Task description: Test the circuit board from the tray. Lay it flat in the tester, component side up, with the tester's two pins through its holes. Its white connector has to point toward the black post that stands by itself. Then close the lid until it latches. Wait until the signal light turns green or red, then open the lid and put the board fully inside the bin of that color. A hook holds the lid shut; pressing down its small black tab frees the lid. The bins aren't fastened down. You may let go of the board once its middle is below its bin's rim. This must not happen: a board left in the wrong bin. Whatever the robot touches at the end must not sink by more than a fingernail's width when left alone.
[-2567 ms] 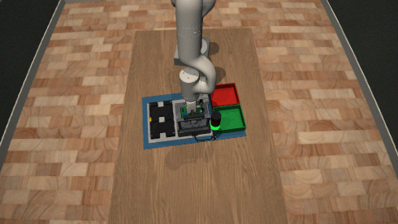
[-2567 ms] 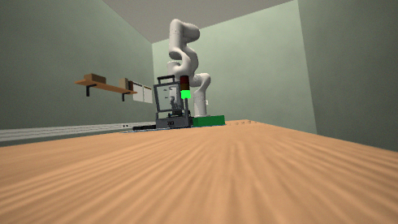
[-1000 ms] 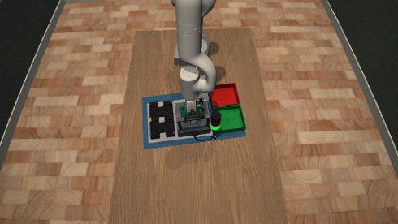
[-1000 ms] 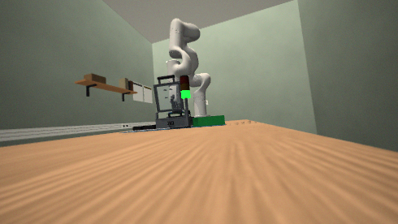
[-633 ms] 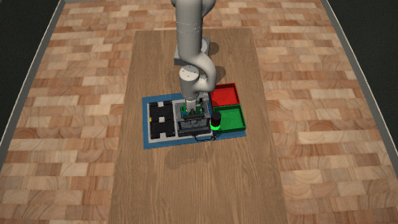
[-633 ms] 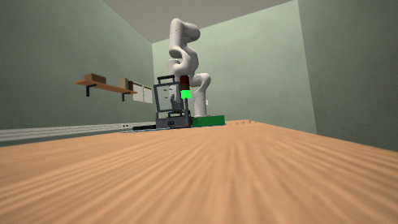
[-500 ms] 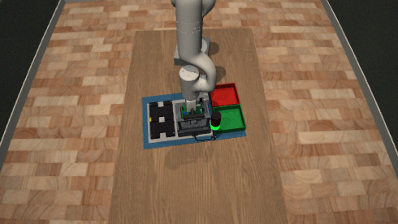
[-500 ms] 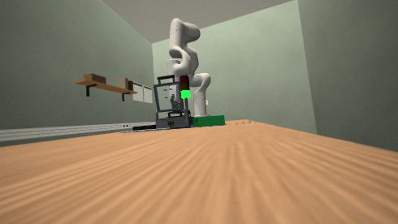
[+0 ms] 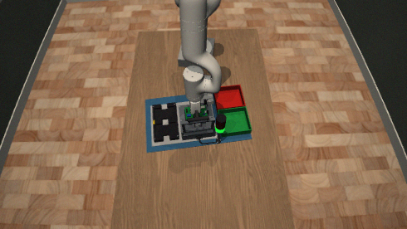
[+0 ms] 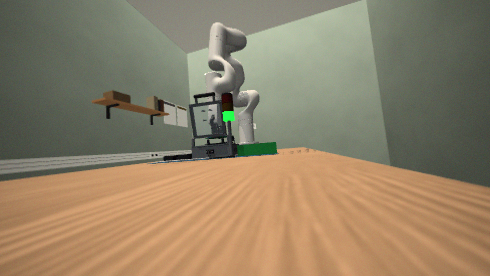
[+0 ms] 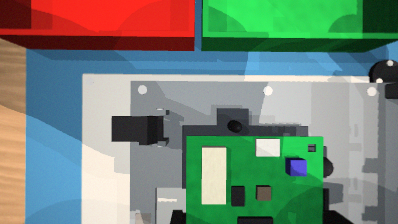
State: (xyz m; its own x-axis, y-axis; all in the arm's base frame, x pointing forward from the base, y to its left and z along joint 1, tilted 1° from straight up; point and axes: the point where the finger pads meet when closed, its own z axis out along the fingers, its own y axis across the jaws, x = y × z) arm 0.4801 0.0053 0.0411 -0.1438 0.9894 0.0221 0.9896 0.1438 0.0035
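Now: hand 1 cm to the right of the dark nest and 4 cm above it. Also, from my hand: green circuit board 1 cm below; tester lid 11 cm ahead, 2 cm to the left, 8 cm above; green bin 2 cm ahead, 20 cm to the left, 9 cm below.
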